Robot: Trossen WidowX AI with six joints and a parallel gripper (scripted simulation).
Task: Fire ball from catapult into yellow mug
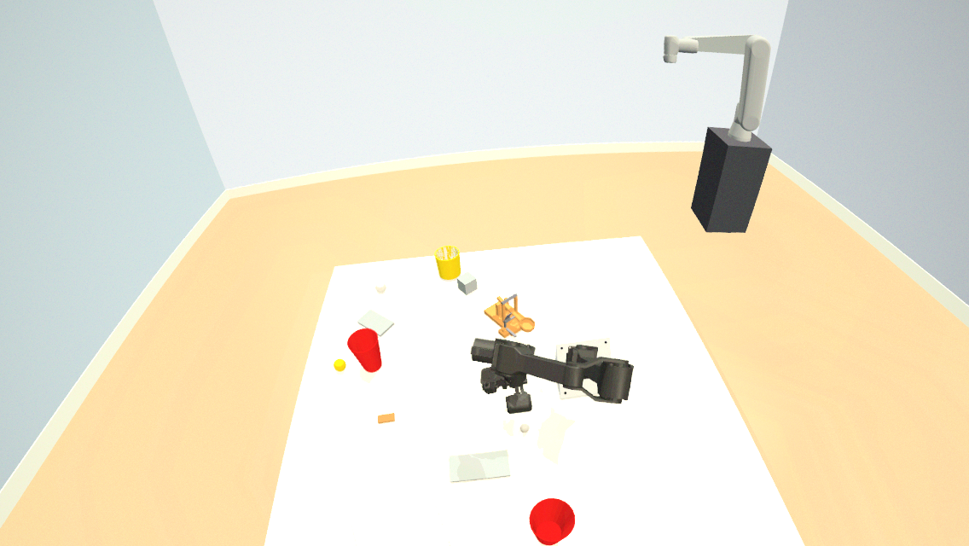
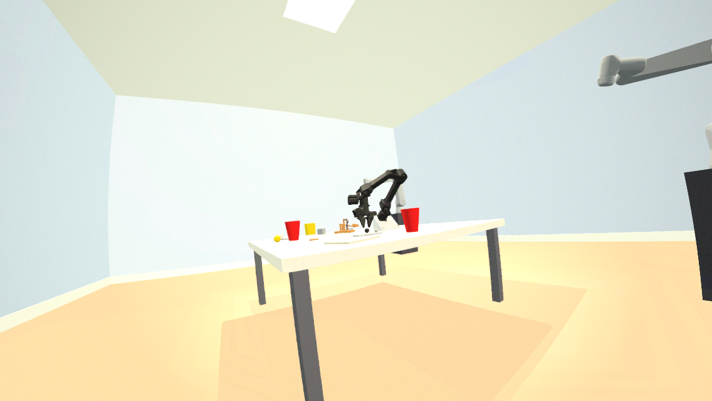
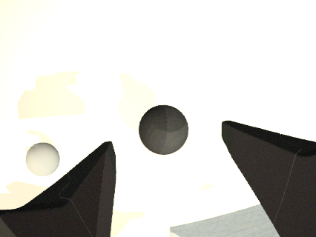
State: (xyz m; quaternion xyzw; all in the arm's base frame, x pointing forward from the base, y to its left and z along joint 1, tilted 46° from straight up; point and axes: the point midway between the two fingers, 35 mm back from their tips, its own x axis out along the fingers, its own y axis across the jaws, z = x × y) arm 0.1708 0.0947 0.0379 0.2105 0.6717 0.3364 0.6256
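Right now the black ball is 2 cm below my gripper tip. The rest, counted from my gripper tip: catapult 29 cm to the right, 2 cm above, 1 cm ahead; then small orange block 36 cm ahead, 6 cm to the left, 3 cm below; then grey cube 48 cm to the right, 18 cm ahead, 1 cm below.
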